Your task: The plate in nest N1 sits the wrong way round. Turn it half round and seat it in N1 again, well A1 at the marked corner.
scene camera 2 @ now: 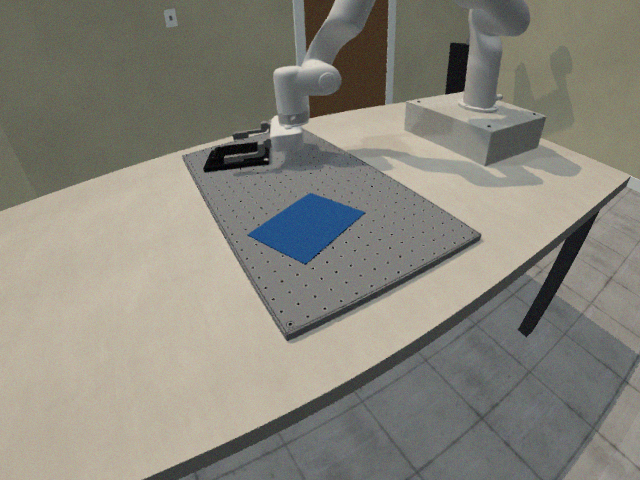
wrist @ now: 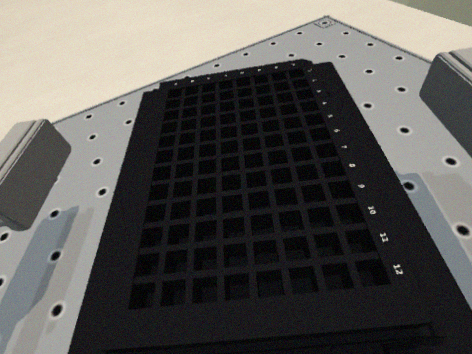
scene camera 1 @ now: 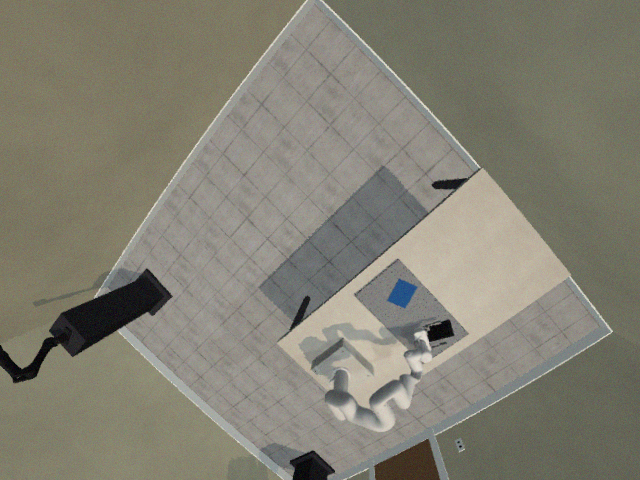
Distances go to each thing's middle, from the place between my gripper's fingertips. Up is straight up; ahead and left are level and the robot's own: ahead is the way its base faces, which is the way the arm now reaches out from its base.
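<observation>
Taking the black nest (wrist: 417,245), my hand is 20 mm past it and 30 mm above it. The black well plate (wrist: 252,217) is 20 mm behind my hand and 20 mm below it, and then there's the flat blue square (scene camera 2: 301,231), which is 50 mm behind my hand, 360 mm to the left of it and 40 mm below it.
</observation>
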